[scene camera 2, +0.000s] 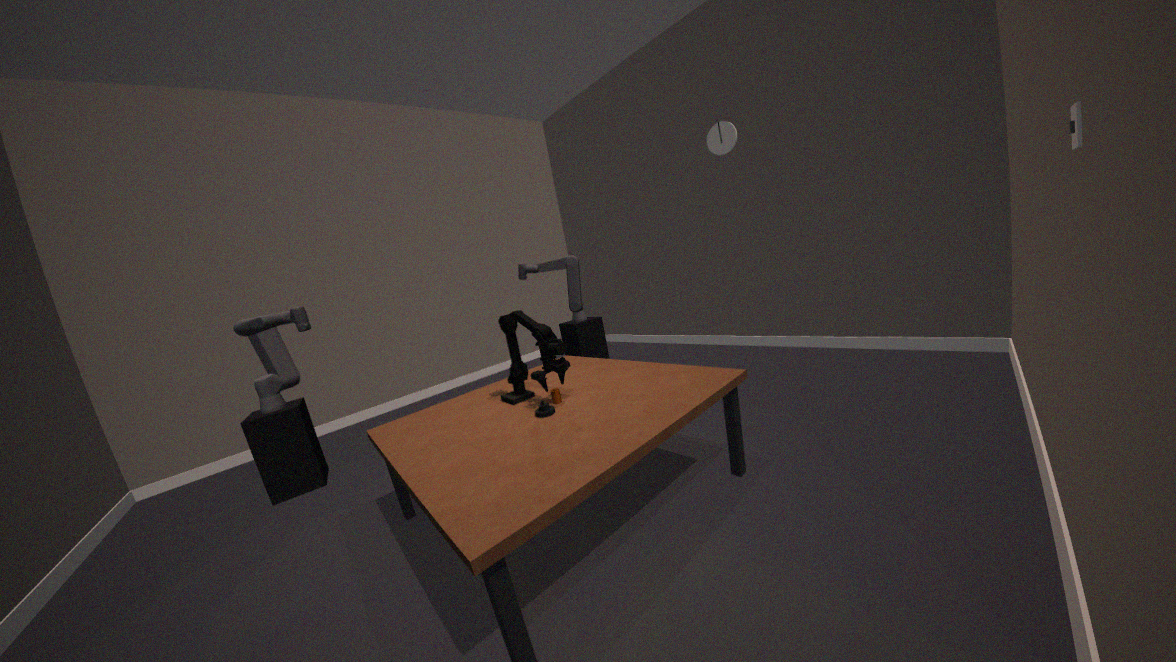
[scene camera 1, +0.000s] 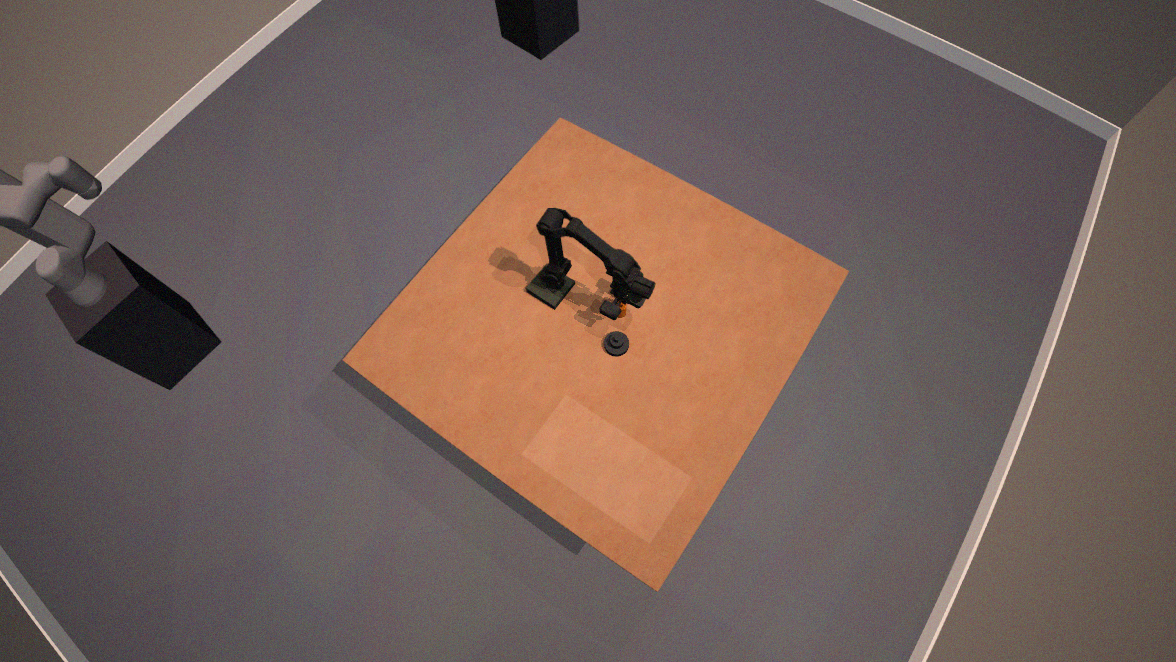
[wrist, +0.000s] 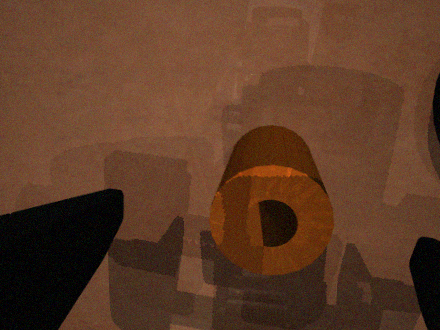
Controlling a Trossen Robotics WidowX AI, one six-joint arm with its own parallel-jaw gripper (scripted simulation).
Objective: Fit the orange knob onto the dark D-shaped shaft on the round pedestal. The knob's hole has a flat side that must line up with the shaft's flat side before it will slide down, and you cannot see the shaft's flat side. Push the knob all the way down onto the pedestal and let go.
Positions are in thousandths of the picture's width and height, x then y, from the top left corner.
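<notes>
My gripper (scene camera 1: 528, 460) (wrist: 608, 692): open, holding nothing.
</notes>
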